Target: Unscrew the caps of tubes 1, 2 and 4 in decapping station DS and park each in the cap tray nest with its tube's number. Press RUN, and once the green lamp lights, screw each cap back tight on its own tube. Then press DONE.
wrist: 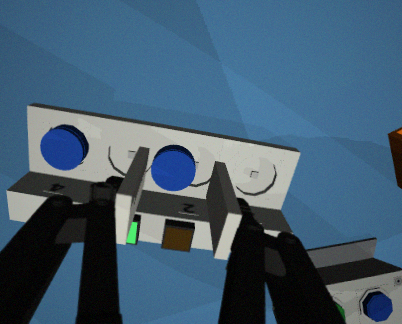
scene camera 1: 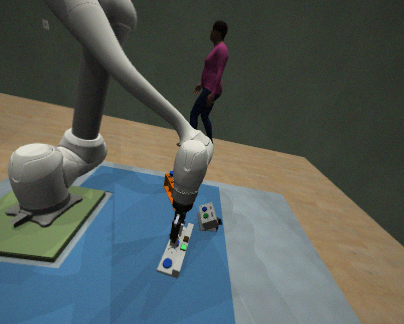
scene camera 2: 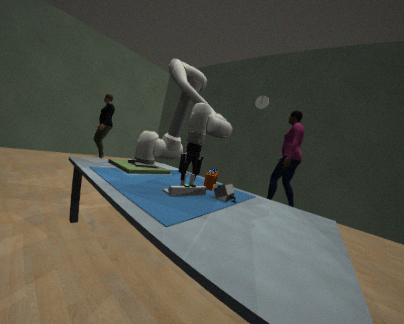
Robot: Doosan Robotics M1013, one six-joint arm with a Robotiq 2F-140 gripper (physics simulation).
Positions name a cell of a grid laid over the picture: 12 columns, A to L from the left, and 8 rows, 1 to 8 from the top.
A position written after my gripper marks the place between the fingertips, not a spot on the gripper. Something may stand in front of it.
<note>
In view: my gripper (wrist: F5) and a small grey box (wrist: K7).
</note>
